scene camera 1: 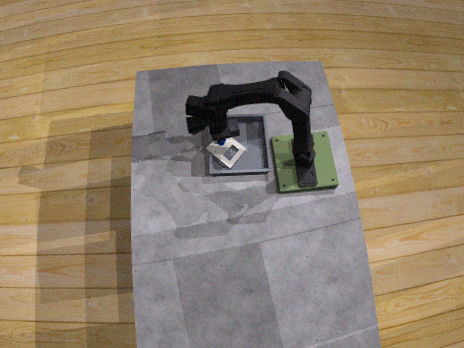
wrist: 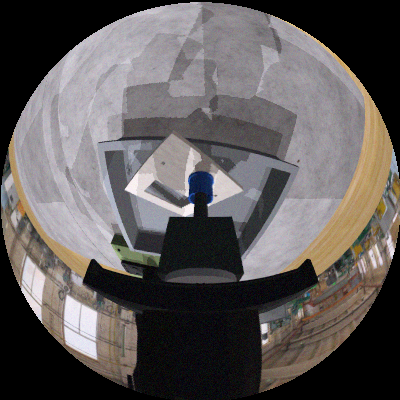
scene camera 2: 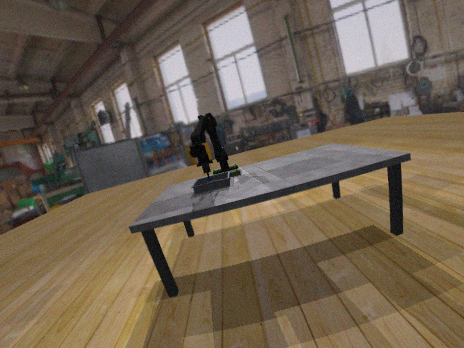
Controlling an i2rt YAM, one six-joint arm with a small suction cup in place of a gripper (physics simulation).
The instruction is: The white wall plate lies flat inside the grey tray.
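The white wall plate (scene camera 1: 215,149) (wrist: 165,155) has a rectangular opening and is over the left part of the grey tray (scene camera 1: 240,173) (scene camera 2: 212,186) (wrist: 111,175). It sits turned to the tray's sides and looks slightly tilted. One corner overlaps the tray's left wall in scene camera 1, and a corner overlaps a rim in the wrist view. My blue suction cup (scene camera 1: 221,142) (scene camera 2: 209,176) (wrist: 201,187) is against the plate's upper face, beside the opening, and holds it. The gap between plate and tray floor cannot be told. The plate is too small to make out in scene camera 2.
The green base plate (scene camera 1: 325,162) (scene camera 2: 233,173) (wrist: 142,256) carries the arm, right of the tray in scene camera 1. The arm (scene camera 1: 250,91) (scene camera 2: 212,131) reaches over the tray's back. The grey table (scene camera 1: 225,290) (scene camera 2: 300,175) stands on a wooden floor.
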